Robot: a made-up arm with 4 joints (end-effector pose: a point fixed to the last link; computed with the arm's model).
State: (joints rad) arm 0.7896 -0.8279 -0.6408 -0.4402
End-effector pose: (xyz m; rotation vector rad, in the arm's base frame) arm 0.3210 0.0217 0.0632 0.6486 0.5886 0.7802
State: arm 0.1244 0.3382 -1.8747 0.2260
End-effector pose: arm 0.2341 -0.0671 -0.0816 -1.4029 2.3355 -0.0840
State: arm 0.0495 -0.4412 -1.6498 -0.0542
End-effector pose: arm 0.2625 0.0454 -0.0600 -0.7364 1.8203 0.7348
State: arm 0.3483 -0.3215 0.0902 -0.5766
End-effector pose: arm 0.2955 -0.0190 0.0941 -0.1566 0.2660 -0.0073
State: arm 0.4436 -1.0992 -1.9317 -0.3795
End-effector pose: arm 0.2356 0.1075 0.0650 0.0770 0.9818 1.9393
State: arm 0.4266 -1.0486 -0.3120 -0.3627
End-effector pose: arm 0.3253 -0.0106 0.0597 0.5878 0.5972 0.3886
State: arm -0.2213 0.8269 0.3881 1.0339
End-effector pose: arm 0.2992 -0.0051 0.1863 -0.8360 -0.2561 -1.7404
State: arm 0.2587 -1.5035 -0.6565 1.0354
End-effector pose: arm 0.3373 0.0519 -0.0404 0.2760 1.8926 0.1950
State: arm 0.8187 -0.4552 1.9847 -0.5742
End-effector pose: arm 0.1497 -0.0346 0.0793 0.4661 -0.6658 -1.6044
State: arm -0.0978 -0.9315 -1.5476 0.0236
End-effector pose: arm 0.2740 0.0754 -0.0363 -0.5234 1.6291 0.8679
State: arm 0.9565 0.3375 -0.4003 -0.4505
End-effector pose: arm 0.3209 0.0105 0.0501 -0.2426 0.7001 0.2341
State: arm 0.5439 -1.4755 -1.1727 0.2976
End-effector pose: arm 0.3144 0.1046 0.0633 0.4166 1.1375 1.1710
